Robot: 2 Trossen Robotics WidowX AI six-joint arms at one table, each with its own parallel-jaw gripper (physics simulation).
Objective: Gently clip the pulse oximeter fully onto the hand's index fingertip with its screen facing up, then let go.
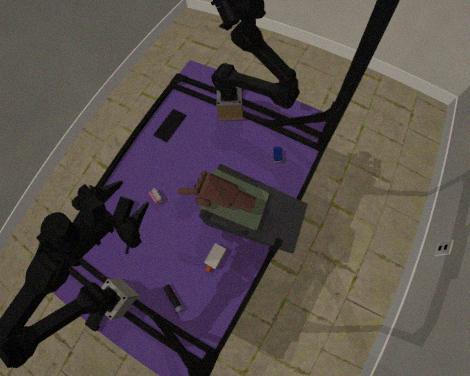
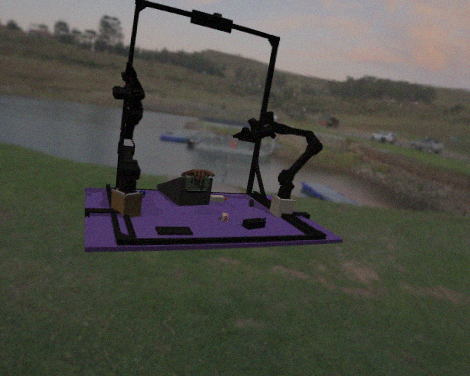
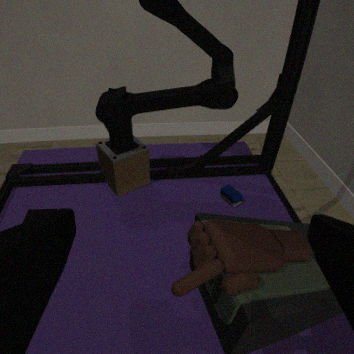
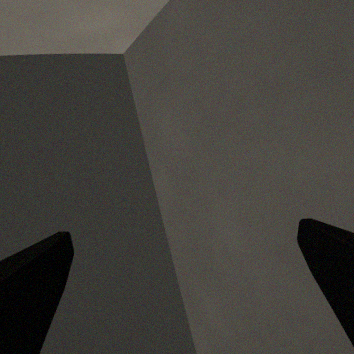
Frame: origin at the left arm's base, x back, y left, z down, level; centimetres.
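Seen in the pictures: left gripper, fingertip midpoint: (image 1: pixel 134 191) (image 2: pixel 235 137) (image 3: pixel 194 223); right gripper, fingertip midpoint: (image 2: pixel 130 67) (image 4: pixel 186 236); left arm's base, link origin: (image 1: pixel 109 299) (image 2: pixel 284 197); right arm's base, link origin: (image 1: pixel 229 94) (image 2: pixel 127 190) (image 3: pixel 121 144).
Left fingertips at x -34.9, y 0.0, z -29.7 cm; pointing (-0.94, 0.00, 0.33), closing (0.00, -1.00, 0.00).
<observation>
Offsets run from my left fingertips to a thing's middle.
A brown hand (image 1: pixel 227 194) (image 2: pixel 199 174) (image 3: pixel 245 247) lies on a green-topped grey stand (image 1: pixel 287 215) (image 2: pixel 172 192) (image 3: pixel 290 312); its index finger (image 1: pixel 187 191) (image 3: pixel 192 281) sticks out bare. A small blue-and-white block @[dx -44.2, dy -14.8, dz +38.6 cm] (image 1: pixel 278 153) (image 3: pixel 231 195) and a small pink-and-white block @[dx -3.1, dy +14.0, dz +38.7 cm] (image 1: pixel 155 195) (image 2: pixel 225 217) lie apart on the purple mat; I cannot tell for certain which is the oximeter, and no screen is readable. My left gripper (image 1: pixel 134 193) (image 3: pixel 194 223) is open and empty, raised above the mat on the finger's side of the hand. My right gripper (image 4: pixel 186 236) is open and empty, raised far from the hand, facing the walls.
A white box @[dx +2.0, dy -18.7, dz +38.9 cm] (image 1: pixel 215 255) (image 2: pixel 218 198) with an orange end, a dark cylinder @[dx +22.1, dy -15.4, dz +38.9 cm] (image 1: pixel 172 297) (image 2: pixel 251 202), a flat black slab @[dx -30.8, dy +31.2, dz +39.9 cm] (image 1: pixel 170 125) (image 2: pixel 174 230) and a black box @[dx +10.0, dy +21.1, dz +38.5 cm] (image 2: pixel 254 224) lie on the mat. Black frame bars edge the mat, with tall posts beside it.
</observation>
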